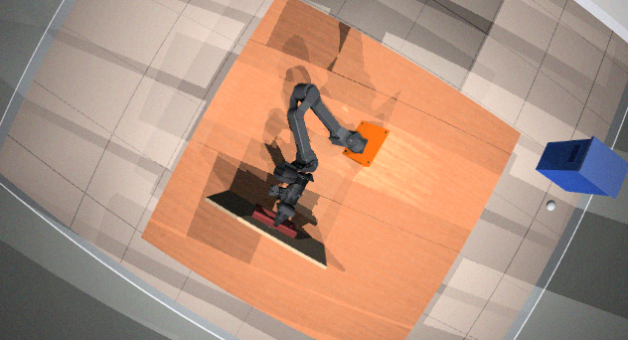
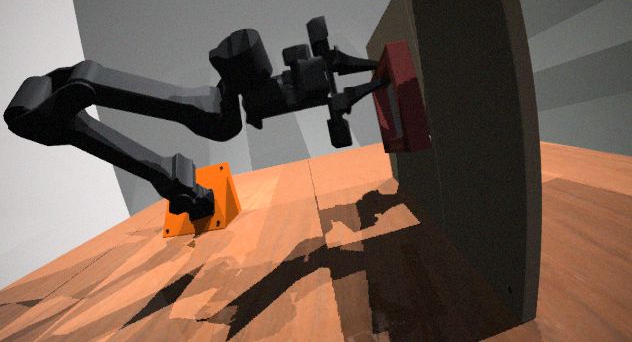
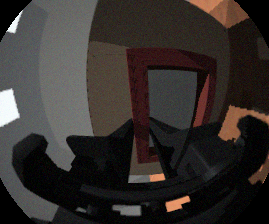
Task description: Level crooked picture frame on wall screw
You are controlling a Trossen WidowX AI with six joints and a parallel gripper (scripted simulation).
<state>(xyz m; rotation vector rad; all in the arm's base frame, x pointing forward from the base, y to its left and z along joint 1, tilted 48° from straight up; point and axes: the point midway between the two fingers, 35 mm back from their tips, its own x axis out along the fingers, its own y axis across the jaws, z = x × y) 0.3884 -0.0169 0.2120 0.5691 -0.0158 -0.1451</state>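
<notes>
Right now my gripper tip is 1 cm to the left of the dark red picture frame and 5 cm above it. Also, from my gripper tip: upright wall panel 2 cm ahead, 1 cm to the right, 6 cm below.
</notes>
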